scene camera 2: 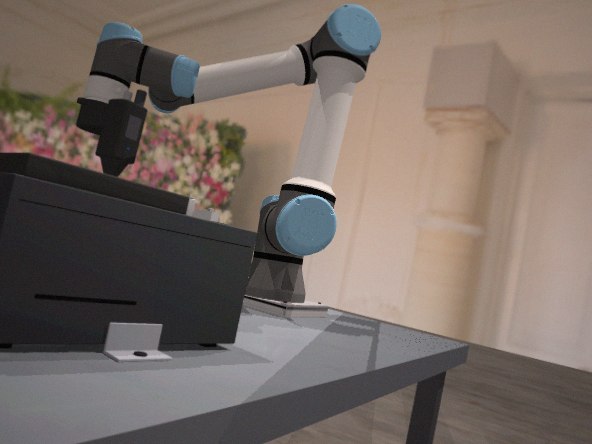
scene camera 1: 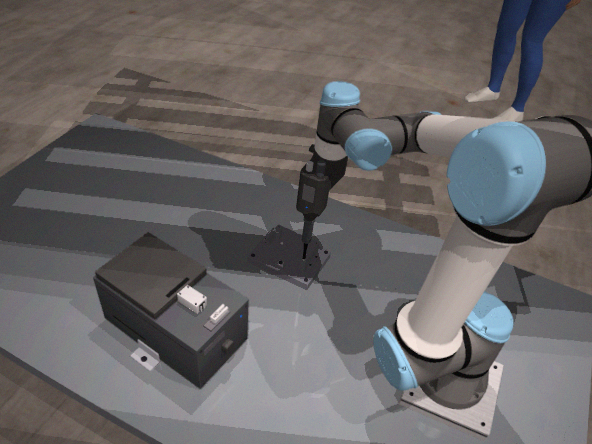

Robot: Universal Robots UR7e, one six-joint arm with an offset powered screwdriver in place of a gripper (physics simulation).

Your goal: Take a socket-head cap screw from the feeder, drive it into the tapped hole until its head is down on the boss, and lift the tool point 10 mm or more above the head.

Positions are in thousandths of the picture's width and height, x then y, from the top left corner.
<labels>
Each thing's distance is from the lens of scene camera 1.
black screw feeder (scene camera 1: 313,738): 1.01 m
dark feeder lid (scene camera 1: 246,614): 1.08 m
</labels>
